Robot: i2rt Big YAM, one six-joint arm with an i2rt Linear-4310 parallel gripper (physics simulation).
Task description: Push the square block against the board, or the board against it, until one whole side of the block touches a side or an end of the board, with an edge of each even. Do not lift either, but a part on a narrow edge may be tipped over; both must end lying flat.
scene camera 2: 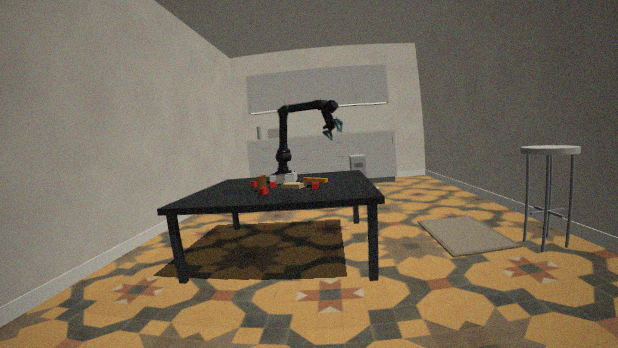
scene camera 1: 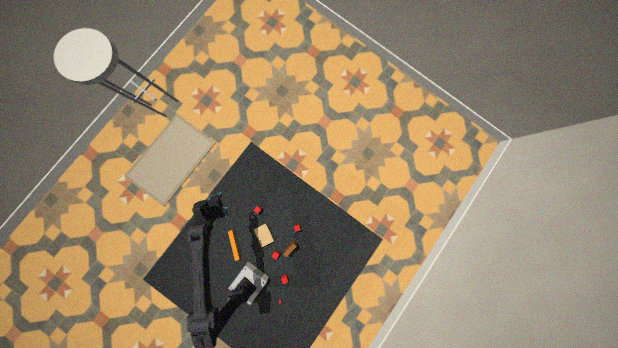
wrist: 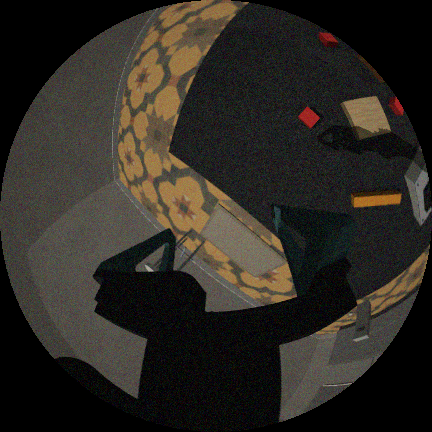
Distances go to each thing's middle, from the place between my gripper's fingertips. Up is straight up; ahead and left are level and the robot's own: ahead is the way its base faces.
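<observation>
There is the light wooden board [wrist: 366, 117], and my hand is 10 cm past it, 32 cm to the left of it and 31 cm above it.
</observation>
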